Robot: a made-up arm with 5 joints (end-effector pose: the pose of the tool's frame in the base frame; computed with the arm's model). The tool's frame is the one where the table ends. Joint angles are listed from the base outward.
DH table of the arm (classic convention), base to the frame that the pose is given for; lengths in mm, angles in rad. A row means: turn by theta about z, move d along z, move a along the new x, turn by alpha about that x. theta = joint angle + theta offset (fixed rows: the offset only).
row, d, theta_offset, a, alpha
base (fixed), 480, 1.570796, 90, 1.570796
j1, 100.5, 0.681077, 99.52, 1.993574
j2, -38.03, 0, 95.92, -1.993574
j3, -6.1, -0.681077, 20, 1.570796
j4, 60, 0, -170, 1.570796
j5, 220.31, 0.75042, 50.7, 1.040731
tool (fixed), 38.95, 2.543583, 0, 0
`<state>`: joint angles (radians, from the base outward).
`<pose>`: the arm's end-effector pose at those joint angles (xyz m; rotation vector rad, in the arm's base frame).
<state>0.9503 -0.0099 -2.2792 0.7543 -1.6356</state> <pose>-0.1774 0.0596 0.6075 1.0291 -1.2707 -2.0080</pose>
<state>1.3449 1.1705 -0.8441 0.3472 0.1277</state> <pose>-0.0014 -0.0260 0.7942 -0.9260 -0.5428 -1.3984</pose>
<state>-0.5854 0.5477 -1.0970 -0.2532 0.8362</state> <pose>-0.0419 0.3260 0.7097 -1.7337 -1.6569 0.6458</pose>
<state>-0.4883 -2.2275 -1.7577 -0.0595 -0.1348</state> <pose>0.1686 -0.1023 0.4602 1.7285 -2.2038 -0.3596</pose>
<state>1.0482 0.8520 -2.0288 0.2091 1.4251</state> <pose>0.0294 -0.0756 0.8829 -1.0643 -1.8586 1.0554</pose>
